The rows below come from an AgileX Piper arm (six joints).
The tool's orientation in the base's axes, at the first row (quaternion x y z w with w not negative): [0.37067, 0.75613, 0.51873, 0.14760]
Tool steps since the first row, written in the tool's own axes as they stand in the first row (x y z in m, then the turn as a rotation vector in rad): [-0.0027, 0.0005, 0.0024, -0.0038, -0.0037, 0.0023]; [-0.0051, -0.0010, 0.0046, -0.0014, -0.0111, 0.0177]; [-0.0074, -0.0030, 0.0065, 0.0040, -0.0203, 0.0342]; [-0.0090, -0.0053, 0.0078, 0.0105, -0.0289, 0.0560]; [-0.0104, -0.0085, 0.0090, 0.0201, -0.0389, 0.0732]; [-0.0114, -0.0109, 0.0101, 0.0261, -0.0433, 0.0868]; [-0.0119, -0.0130, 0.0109, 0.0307, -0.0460, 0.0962]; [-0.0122, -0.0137, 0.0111, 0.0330, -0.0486, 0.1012]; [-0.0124, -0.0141, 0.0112, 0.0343, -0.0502, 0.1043]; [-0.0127, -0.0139, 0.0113, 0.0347, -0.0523, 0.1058]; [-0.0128, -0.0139, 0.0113, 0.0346, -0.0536, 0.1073]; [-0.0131, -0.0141, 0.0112, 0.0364, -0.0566, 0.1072]
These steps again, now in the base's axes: [0.0035, -0.0002, -0.0010, 0.0025, -0.0019, -0.0049]; [0.0059, -0.0007, -0.0036, 0.0072, 0.0089, -0.0176]; [0.0078, -0.0015, -0.0066, 0.0098, 0.0221, -0.0318]; [0.0087, -0.0021, -0.0095, 0.0151, 0.0399, -0.0476]; [0.0091, -0.0029, -0.0130, 0.0149, 0.0565, -0.0621]; [0.0095, -0.0034, -0.0158, 0.0173, 0.0691, -0.0708]; [0.0094, -0.0036, -0.0181, 0.0188, 0.0782, -0.0764]; [0.0095, -0.0038, -0.0189, 0.0192, 0.0828, -0.0804]; [0.0095, -0.0039, -0.0193, 0.0196, 0.0855, -0.0830]; [0.0099, -0.0040, -0.0192, 0.0193, 0.0864, -0.0854]; [0.0099, -0.0041, -0.0192, 0.0198, 0.0871, -0.0872]; [0.0100, -0.0044, -0.0194, 0.0173, 0.0878, -0.0896]
